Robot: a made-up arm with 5 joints. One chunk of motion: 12 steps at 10 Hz.
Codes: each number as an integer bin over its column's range. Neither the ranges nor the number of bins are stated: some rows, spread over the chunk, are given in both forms.
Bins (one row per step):
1: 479 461 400 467 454 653
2: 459 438 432 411 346 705
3: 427 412 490 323 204 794
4: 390 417 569 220 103 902
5: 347 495 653 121 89 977
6: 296 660 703 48 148 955
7: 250 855 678 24 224 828
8: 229 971 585 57 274 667
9: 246 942 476 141 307 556
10: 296 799 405 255 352 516
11: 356 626 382 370 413 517
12: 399 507 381 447 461 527
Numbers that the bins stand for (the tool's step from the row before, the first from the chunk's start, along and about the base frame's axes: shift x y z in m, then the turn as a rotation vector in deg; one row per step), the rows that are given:
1: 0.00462 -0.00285 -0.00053 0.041 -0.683 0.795
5: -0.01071 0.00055 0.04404 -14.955 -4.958 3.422
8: -0.02441 0.04820 0.03206 -17.729 -2.791 0.908
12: -0.00467 0.00175 -0.00388 -0.826 -0.601 -0.227
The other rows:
2: 0.00230 -0.00516 0.00511 -2.386 -1.948 1.216
3: -0.00142 -0.00776 0.01533 -6.200 -3.611 1.938
4: -0.00571 -0.00726 0.02924 -10.664 -4.794 2.814
6: -0.01663 0.01707 0.05285 -18.120 -4.267 3.243
7: -0.02197 0.03659 0.04845 -19.160 -3.377 2.214
9: -0.02244 0.04529 0.01286 -14.089 -2.405 0.008
10: -0.01663 0.03098 0.00035 -9.147 -1.877 -0.316
11: -0.00966 0.01366 -0.00370 -4.163 -1.163 -0.308

